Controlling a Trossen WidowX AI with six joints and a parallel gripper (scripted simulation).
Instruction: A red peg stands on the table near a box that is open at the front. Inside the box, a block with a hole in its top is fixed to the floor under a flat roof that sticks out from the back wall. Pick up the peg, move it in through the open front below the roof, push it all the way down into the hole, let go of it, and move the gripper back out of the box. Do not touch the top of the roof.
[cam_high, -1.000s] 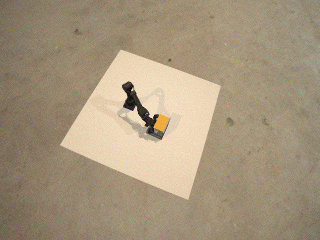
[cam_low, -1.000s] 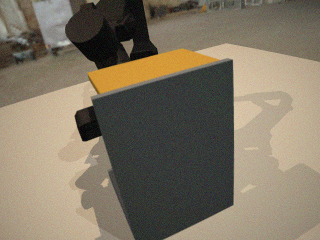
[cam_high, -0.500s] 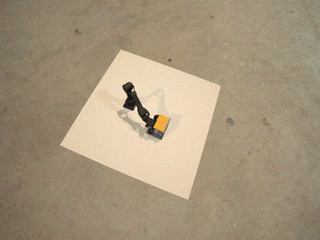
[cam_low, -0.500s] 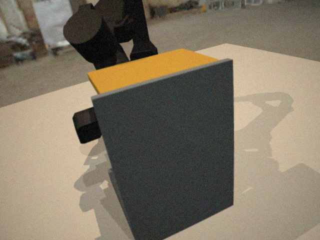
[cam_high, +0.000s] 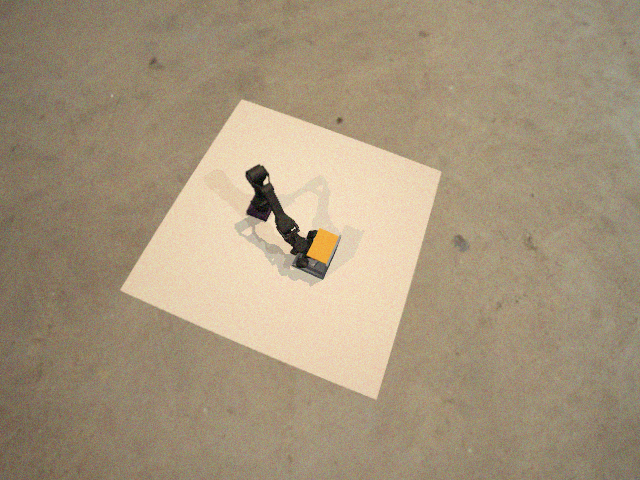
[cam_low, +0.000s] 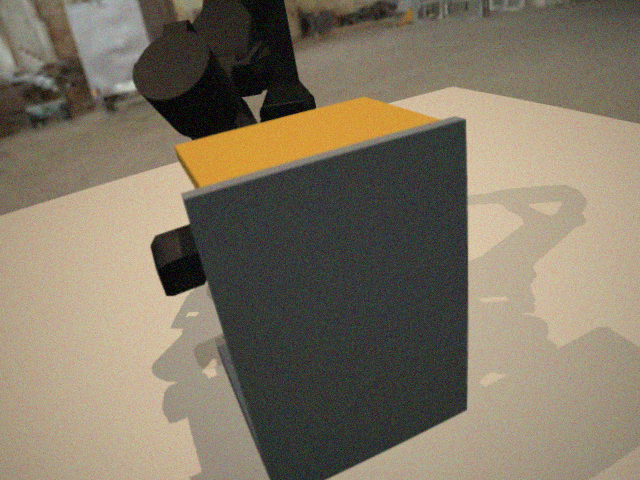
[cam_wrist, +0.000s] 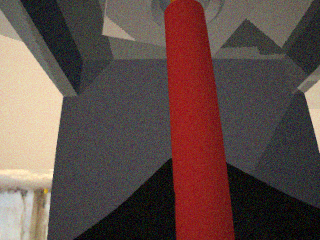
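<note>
My gripper tip is 5 cm short of the dark box wall and 3 cm below it. Round my gripper tip: orange roof (14 cm above, 1 cm to the left); then red peg (3 cm behind, 1 cm below).
</note>
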